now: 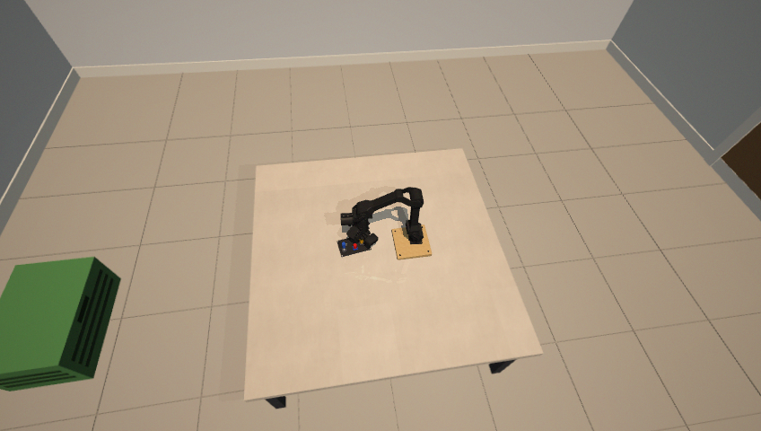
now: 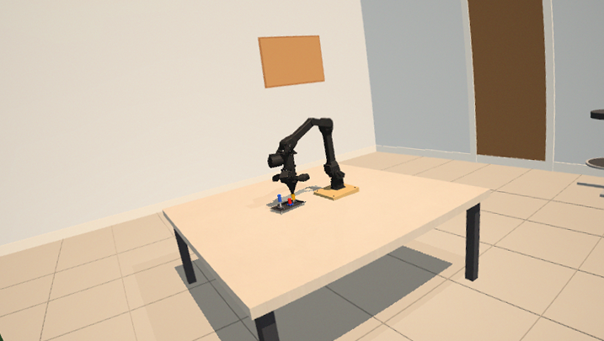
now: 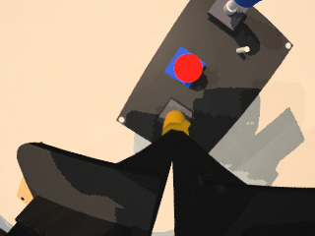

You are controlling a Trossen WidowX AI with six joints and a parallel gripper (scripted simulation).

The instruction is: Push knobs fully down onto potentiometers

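Right now my gripper tip is 1 cm above the yellow knob. Also, from my gripper tip: blue knob (9 cm ahead, 4 cm to the left, 1 cm above).
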